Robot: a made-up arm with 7 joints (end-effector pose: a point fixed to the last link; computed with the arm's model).
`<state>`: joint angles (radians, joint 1 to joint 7).
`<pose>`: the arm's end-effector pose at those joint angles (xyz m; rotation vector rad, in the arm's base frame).
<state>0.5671 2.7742 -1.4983 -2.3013 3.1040 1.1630 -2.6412</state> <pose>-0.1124 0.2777 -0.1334 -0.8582 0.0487 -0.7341</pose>
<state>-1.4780 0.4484 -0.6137 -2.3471 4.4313 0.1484 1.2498</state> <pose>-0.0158 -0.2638 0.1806 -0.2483 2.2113 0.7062</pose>
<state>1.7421 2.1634 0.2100 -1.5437 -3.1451 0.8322 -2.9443</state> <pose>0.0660 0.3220 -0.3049 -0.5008 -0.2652 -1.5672</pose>
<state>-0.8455 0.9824 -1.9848 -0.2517 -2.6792 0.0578 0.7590</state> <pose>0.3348 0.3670 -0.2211 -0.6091 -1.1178 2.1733</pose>
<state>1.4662 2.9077 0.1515 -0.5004 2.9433 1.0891 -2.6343</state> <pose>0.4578 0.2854 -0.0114 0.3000 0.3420 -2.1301</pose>
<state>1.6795 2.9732 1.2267 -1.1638 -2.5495 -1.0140 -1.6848</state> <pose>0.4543 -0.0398 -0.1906 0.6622 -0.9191 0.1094</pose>
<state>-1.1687 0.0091 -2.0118 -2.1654 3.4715 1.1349 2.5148</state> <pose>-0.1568 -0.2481 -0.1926 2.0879 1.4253 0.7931</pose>
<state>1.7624 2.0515 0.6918 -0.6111 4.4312 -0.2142 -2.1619</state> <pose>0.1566 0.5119 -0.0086 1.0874 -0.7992 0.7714</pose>
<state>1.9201 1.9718 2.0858 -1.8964 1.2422 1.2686 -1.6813</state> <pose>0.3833 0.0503 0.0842 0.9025 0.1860 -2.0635</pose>
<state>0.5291 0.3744 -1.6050 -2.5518 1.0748 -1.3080 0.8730</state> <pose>0.0461 -0.2821 0.0002 -2.2274 -0.4415 2.1657</pose>
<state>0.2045 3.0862 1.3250 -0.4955 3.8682 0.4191 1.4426</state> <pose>0.1456 -0.1157 0.5067 -2.3152 0.5107 0.3400</pose>
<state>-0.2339 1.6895 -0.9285 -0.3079 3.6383 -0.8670 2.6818</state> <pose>0.0959 0.5348 0.0096 1.3809 0.9652 -0.0741</pose>
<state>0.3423 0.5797 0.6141 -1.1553 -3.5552 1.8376 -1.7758</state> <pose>0.1590 0.3869 -0.2650 -0.8386 -1.9463 -0.5358</pose>
